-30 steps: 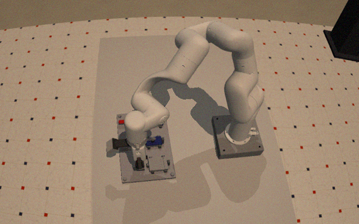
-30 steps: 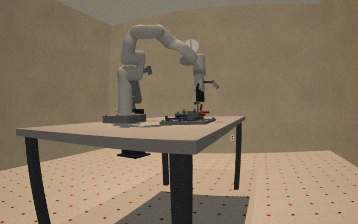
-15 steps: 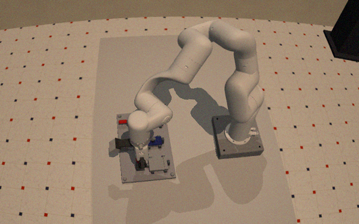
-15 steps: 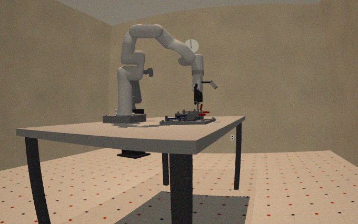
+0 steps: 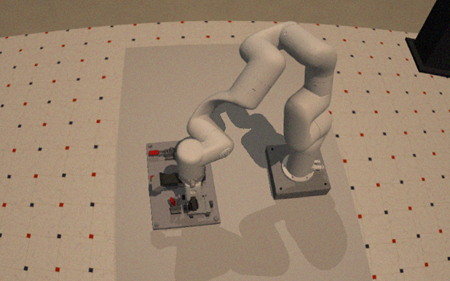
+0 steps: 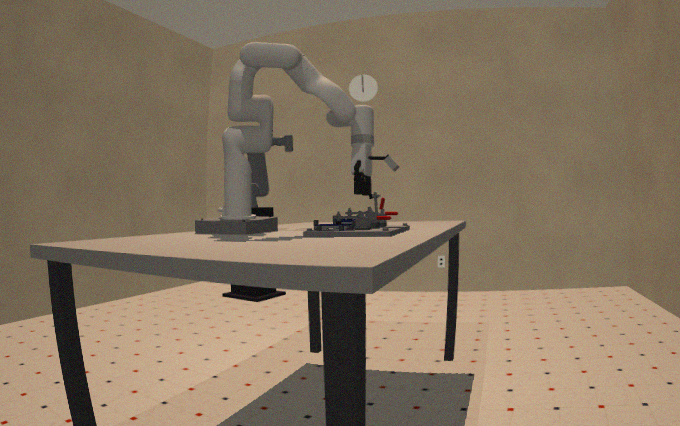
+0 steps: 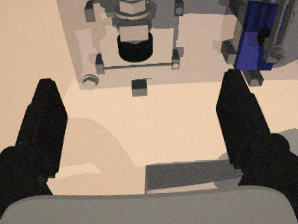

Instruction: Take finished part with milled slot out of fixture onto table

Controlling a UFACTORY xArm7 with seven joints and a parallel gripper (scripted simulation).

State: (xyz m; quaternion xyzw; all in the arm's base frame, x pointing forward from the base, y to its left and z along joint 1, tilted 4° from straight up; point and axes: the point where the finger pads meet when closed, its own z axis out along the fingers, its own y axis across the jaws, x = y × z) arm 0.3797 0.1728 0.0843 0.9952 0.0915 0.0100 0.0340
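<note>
Now: hand 90 mm above the grey finished part, 30 mm past it and 10 mm to the left of it. Also, from my hand: grey fixture plate 120 mm below, 100 mm to the right, 40 mm ahead.
</note>
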